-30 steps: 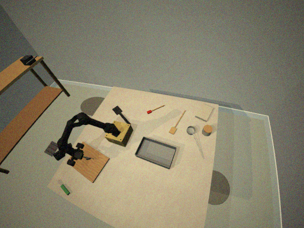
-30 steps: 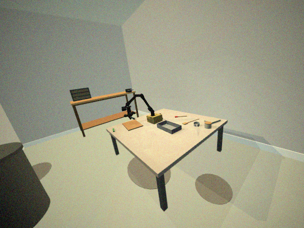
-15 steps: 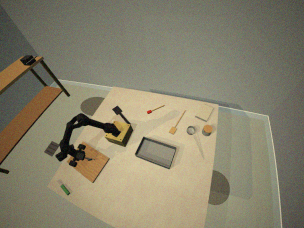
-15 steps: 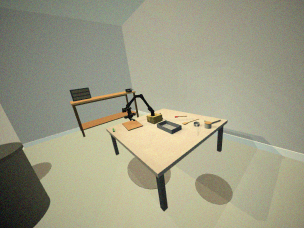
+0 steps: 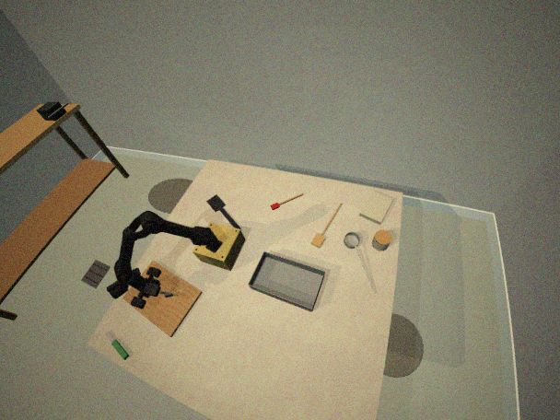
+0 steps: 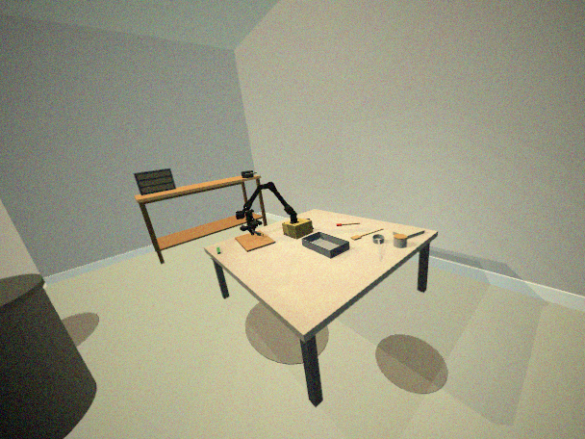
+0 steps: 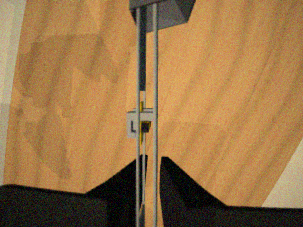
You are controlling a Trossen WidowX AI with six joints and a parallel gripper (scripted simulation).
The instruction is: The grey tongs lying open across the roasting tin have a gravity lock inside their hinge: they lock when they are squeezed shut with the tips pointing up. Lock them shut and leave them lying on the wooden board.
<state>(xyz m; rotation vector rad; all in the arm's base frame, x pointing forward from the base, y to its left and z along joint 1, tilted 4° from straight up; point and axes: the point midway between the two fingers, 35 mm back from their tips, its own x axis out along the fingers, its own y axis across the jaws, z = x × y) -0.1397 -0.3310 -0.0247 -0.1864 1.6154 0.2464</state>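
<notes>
Right now the yellow slider is 3 cm ahead of my gripper tip, 2 cm to the left of it and 3 cm above it. Also, from my gripper tip: black spatula 3 cm behind, 56 cm to the left, 5 cm below; then wooden board 4 cm below; then green-handled tool 4 cm behind, 29 cm to the right, 4 cm below.
</notes>
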